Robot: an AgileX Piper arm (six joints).
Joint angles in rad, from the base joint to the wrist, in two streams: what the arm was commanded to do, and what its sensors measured. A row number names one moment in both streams.
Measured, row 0:
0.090, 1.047, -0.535, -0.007, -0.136, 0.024
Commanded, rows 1 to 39:
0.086, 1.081, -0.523, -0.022, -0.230, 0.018
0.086, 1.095, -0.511, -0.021, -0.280, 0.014
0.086, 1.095, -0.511, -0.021, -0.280, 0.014
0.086, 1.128, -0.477, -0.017, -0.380, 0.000
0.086, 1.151, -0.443, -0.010, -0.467, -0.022
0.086, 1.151, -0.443, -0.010, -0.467, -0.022
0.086, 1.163, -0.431, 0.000, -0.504, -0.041
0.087, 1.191, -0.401, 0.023, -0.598, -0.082
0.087, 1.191, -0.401, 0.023, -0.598, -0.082
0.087, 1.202, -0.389, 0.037, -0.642, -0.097
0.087, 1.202, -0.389, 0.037, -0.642, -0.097
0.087, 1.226, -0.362, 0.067, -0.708, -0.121
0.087, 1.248, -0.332, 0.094, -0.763, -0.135
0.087, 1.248, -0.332, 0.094, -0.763, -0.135
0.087, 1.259, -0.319, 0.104, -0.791, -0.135
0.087, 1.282, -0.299, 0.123, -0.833, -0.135
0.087, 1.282, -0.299, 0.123, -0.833, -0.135
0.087, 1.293, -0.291, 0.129, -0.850, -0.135
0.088, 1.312, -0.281, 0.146, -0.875, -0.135
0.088, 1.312, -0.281, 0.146, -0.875, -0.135
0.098, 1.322, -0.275, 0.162, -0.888, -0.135
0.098, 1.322, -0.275, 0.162, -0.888, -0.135
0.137, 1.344, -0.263, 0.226, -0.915, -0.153
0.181, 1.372, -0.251, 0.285, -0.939, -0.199
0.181, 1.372, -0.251, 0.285, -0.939, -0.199
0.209, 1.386, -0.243, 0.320, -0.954, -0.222
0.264, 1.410, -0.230, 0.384, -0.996, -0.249
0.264, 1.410, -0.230, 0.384, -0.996, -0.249
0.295, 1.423, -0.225, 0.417, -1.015, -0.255
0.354, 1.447, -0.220, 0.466, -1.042, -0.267
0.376, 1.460, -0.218, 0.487, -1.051, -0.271
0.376, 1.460, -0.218, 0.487, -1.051, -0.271
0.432, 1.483, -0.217, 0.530, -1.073, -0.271
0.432, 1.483, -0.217, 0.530, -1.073, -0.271
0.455, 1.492, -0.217, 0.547, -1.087, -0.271
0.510, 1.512, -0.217, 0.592, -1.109, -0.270
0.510, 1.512, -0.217, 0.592, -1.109, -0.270
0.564, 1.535, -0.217, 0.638, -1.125, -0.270
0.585, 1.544, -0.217, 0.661, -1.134, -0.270
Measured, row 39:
0.527, 1.525, -0.220, 0.601, -1.096, -0.260
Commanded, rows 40 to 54:
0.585, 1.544, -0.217, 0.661, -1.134, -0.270
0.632, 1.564, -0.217, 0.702, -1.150, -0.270
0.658, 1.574, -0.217, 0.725, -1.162, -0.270
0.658, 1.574, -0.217, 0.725, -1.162, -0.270
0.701, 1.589, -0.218, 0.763, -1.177, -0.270
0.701, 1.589, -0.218, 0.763, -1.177, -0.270
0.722, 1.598, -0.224, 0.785, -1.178, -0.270
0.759, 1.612, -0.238, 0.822, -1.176, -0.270
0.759, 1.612, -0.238, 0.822, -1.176, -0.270
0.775, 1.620, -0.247, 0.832, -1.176, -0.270
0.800, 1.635, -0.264, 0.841, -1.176, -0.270
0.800, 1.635, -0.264, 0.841, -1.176, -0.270
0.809, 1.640, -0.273, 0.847, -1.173, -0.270
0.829, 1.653, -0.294, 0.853, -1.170, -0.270
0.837, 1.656, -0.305, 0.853, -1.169, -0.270
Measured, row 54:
0.825, 1.651, -0.286, 0.847, -1.158, -0.263
